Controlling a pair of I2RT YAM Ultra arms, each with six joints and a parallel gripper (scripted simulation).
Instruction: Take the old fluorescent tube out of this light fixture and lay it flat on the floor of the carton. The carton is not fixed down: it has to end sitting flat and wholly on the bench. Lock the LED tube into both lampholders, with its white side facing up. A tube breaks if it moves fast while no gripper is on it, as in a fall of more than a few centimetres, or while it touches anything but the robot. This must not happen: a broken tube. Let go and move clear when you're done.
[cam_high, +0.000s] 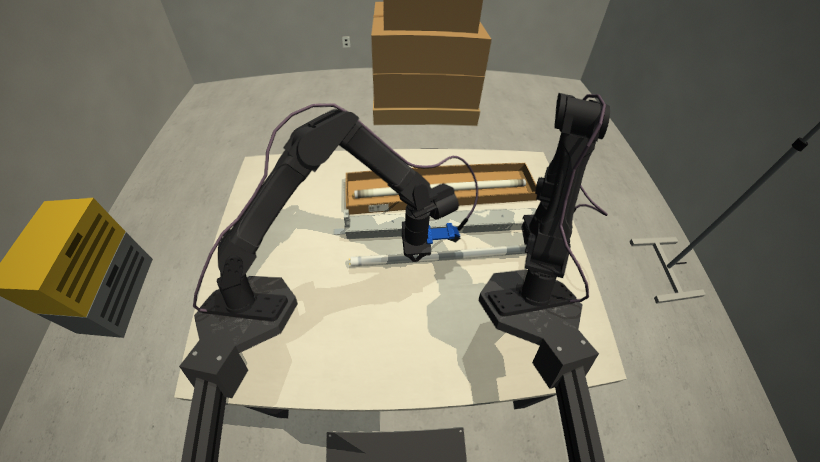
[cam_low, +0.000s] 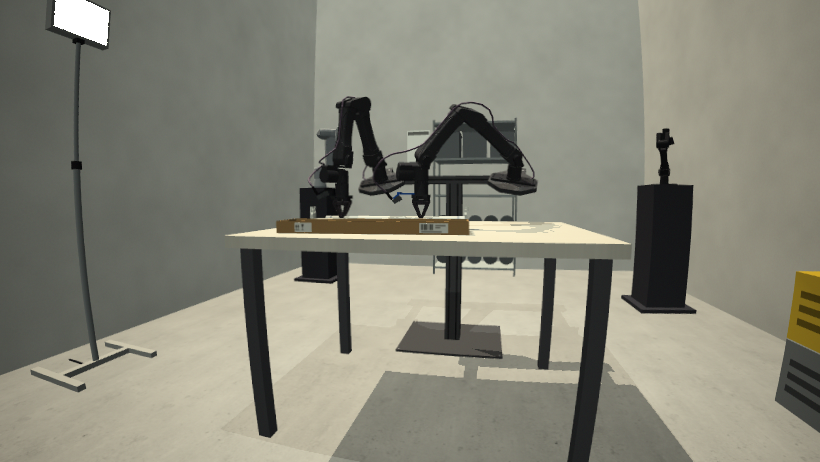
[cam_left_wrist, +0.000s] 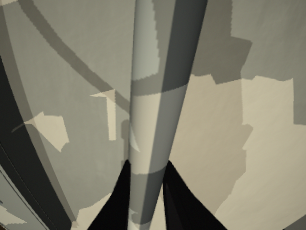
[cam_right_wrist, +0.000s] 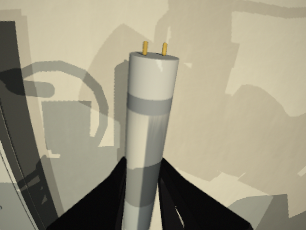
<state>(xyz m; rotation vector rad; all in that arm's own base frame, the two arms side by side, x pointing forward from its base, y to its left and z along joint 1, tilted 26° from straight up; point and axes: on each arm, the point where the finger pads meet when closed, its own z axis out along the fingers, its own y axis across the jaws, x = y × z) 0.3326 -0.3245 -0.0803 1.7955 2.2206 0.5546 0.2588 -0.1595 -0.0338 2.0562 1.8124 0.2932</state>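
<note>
My left hand is 10 mm short of the LED tube, 120 mm to the left of it and 10 mm above it. The rest, counted from my left hand: old fluorescent tube: 280 mm ahead, 110 mm to the right, 20 mm below; white light fixture: 130 mm ahead, 110 mm to the right, 20 mm above; brown carton: 280 mm ahead, 110 mm to the right, 20 mm below.
</note>
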